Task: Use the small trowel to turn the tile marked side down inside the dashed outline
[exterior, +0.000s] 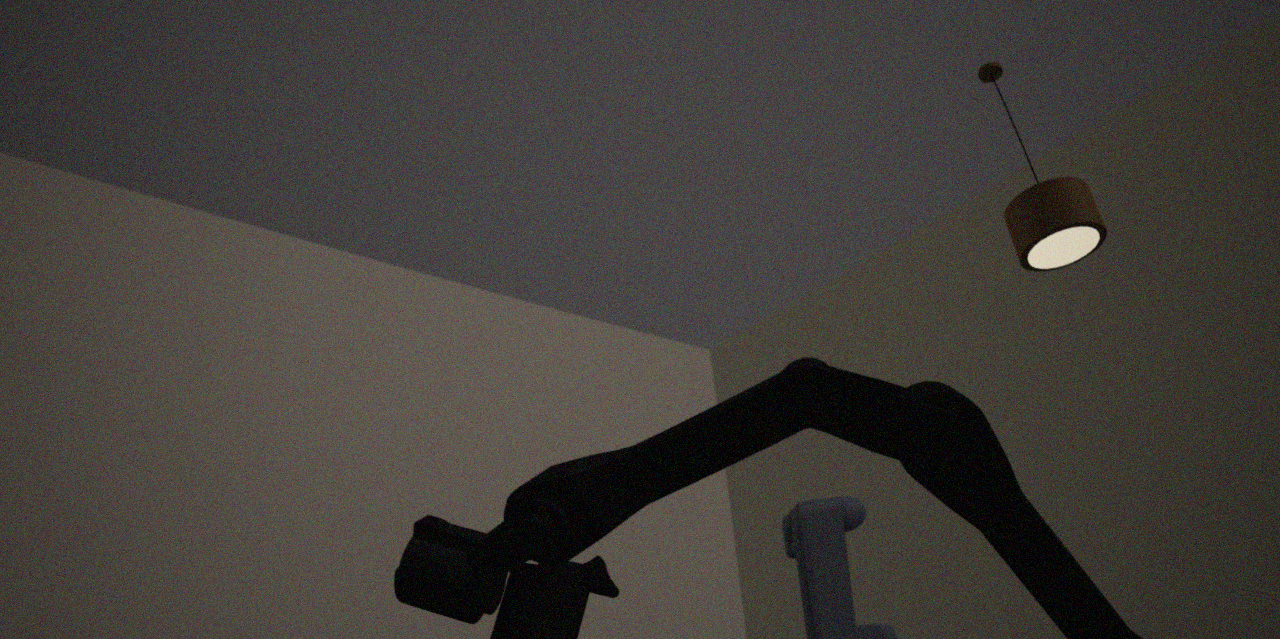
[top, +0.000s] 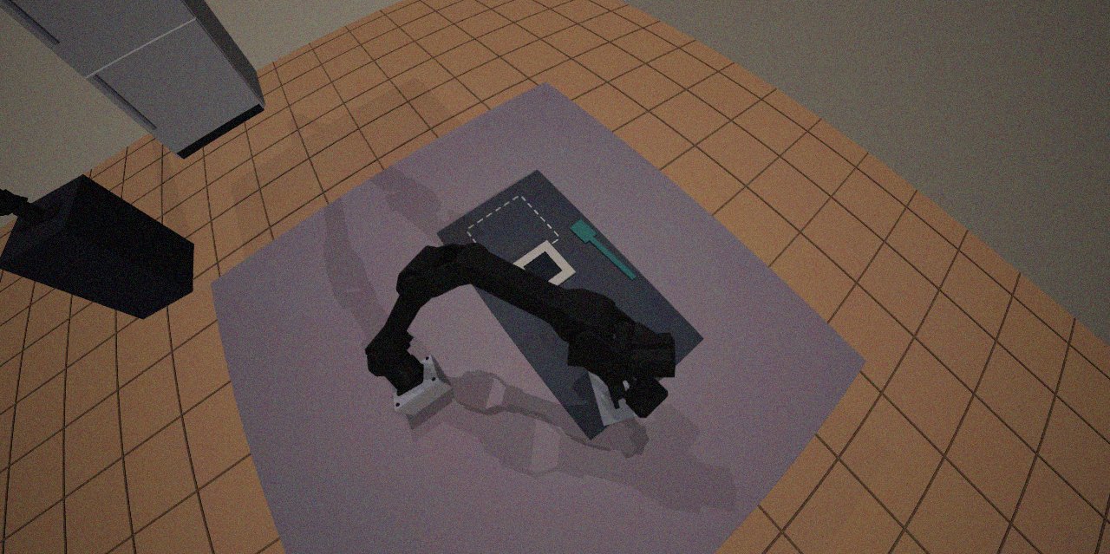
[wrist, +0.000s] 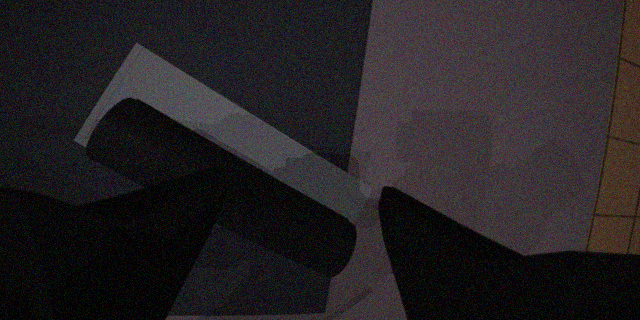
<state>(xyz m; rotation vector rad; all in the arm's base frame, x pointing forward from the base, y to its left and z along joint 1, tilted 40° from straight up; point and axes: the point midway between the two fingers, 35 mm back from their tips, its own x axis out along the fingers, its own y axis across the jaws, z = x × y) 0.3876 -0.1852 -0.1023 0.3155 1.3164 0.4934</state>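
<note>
Right now my gripper tip is 6 cm above the trowel, 4 cm to the right of it and 1 cm past it. Also, from my gripper tip: tan tile 32 cm to the left, 10 cm below, 1 cm behind; then teal T-shaped piece 31 cm to the left, 14 cm ahead, 10 cm below.
</note>
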